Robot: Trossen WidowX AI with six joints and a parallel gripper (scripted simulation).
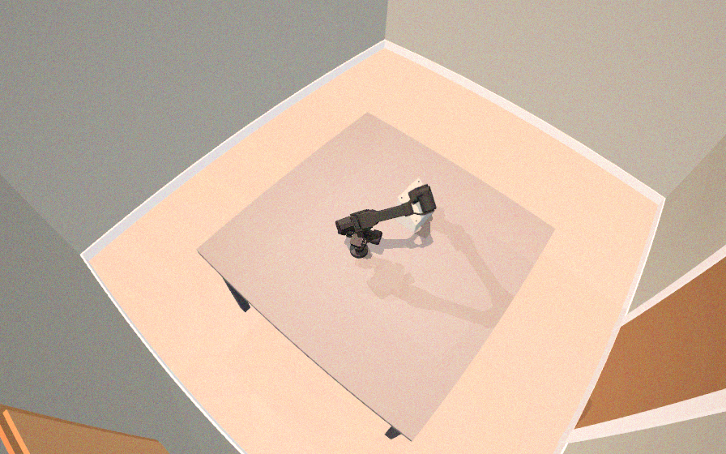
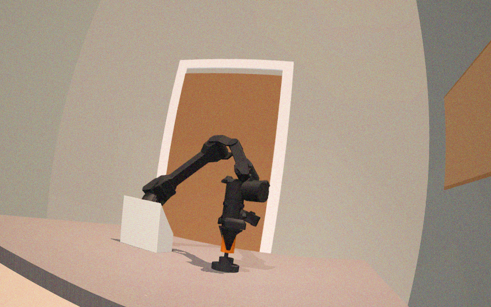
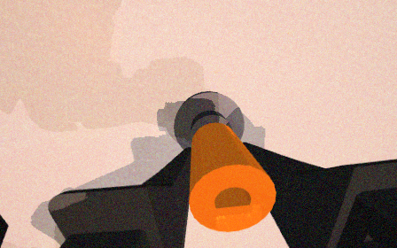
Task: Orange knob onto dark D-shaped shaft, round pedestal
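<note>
The orange knob lies 2 cm above my gripper tip. Round my gripper tip: pedestal (4 cm below).
</note>
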